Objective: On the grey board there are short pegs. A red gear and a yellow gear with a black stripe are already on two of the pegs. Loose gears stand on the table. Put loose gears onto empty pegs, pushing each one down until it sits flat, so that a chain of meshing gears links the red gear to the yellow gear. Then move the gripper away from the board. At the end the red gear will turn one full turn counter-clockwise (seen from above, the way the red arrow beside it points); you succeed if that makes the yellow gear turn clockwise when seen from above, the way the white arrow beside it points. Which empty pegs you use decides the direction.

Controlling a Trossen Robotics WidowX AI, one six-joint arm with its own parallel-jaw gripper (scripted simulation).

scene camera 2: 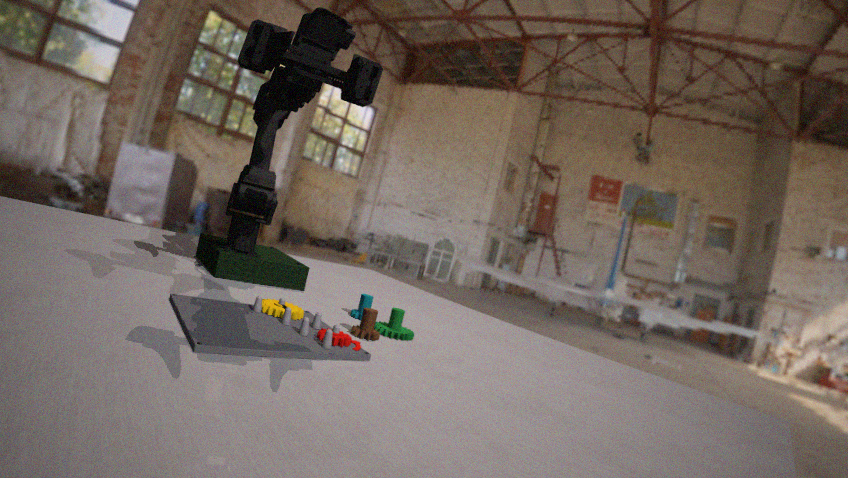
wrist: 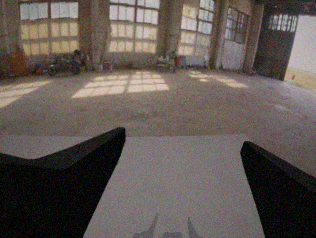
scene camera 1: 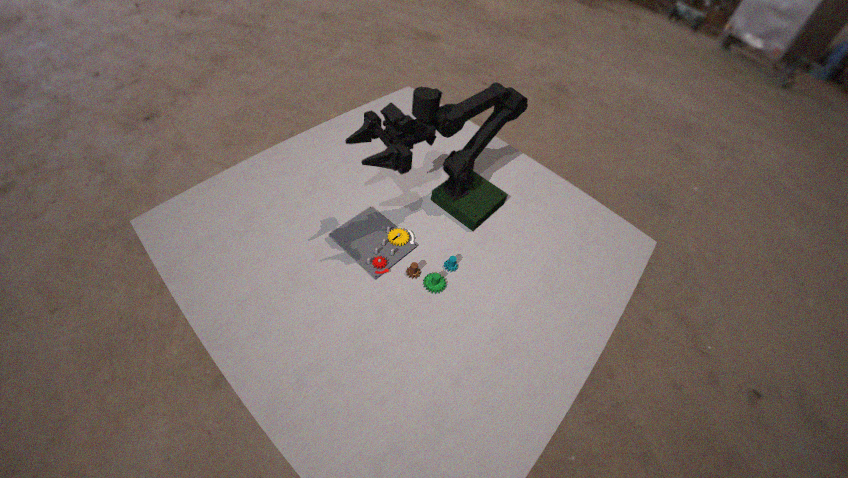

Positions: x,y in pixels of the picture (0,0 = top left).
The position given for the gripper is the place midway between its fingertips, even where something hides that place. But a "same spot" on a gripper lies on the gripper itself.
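Gripper: visible in scene camera 1 (353,151), in scene camera 2, in the wrist view. On the gripper, (wrist: 65,187) and (scene camera 2: 351,64): same spot.
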